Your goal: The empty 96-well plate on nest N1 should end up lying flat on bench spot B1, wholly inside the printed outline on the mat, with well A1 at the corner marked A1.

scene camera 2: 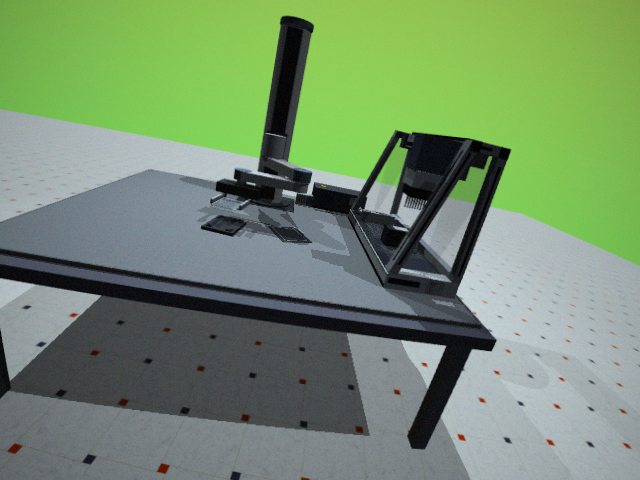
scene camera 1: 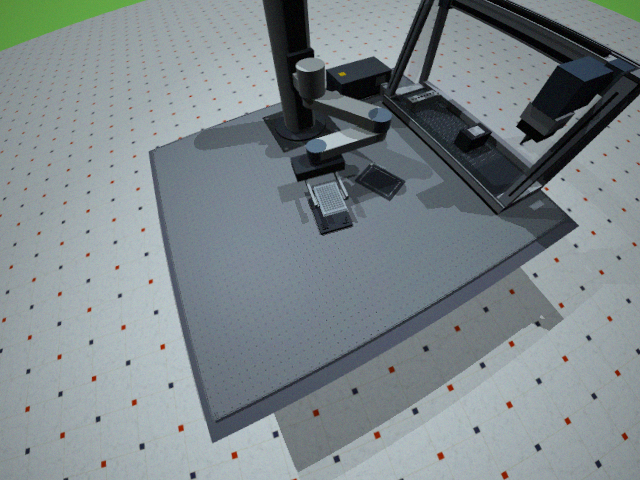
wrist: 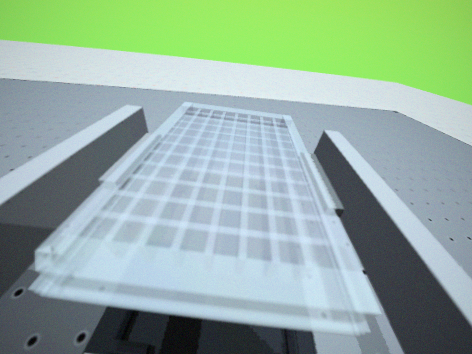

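Pixels of known places: gripper, between the fingertips: (scene camera 2: 225, 204) (scene camera 1: 331, 202) (wrist: 232, 134); arm's base, origin of its link: (scene camera 2: 266, 202) (scene camera 1: 300, 126).
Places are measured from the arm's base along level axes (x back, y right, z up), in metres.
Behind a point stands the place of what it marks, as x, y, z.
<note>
The clear 96-well plate (scene camera 1: 329, 198) @[-0.541, 0.121, 0.106] (scene camera 2: 231, 203) @[-0.534, 0.105, 0.108] (wrist: 210, 190) @[-0.512, 0.109, 0.107] is level between the two fingers of my gripper (scene camera 1: 331, 201) @[-0.561, 0.121, 0.107] (scene camera 2: 226, 204) @[-0.561, 0.121, 0.107] (wrist: 232, 134) @[-0.561, 0.121, 0.107], which is shut on its long sides. The plate hangs above the dark nest N1 (scene camera 1: 336, 225) @[-0.607, 0.127, 0.025] (scene camera 2: 223, 225) @[-0.564, 0.120, 0.025], with a visible gap below it in scene camera 2. Part of the nest (wrist: 240, 332) @[-0.482, 0.127, 0.025] shows under the plate's near edge in the wrist view. Bench spot B1 (scene camera 1: 381, 180) @[-0.497, -0.143, 0.014] (scene camera 2: 290, 234) @[-0.501, -0.140, 0.015] is a dark mat with a printed outline, turned at an angle beside the nest. Its A1 mark is too small to read.
The arm's column (scene camera 1: 295, 67) @[-0.103, 0.029, 0.339] (scene camera 2: 286, 87) @[-0.077, -0.005, 0.592] stands behind the nest. A dark box (scene camera 1: 361, 74) @[0.070, -0.384, 0.128] (scene camera 2: 336, 197) @[0.035, -0.377, 0.095] stands at the back. A framed pipetting machine (scene camera 1: 449, 163) @[-0.562, -0.449, 0.029] (scene camera 2: 480, 211) @[-0.851, -0.681, 0.318] stands on the right, beyond the mat. The grey table (scene camera 1: 268, 289) @[-0.712, 0.438, 0.013] (scene camera 2: 155, 248) @[-0.841, 0.266, 0.013] carries them.
</note>
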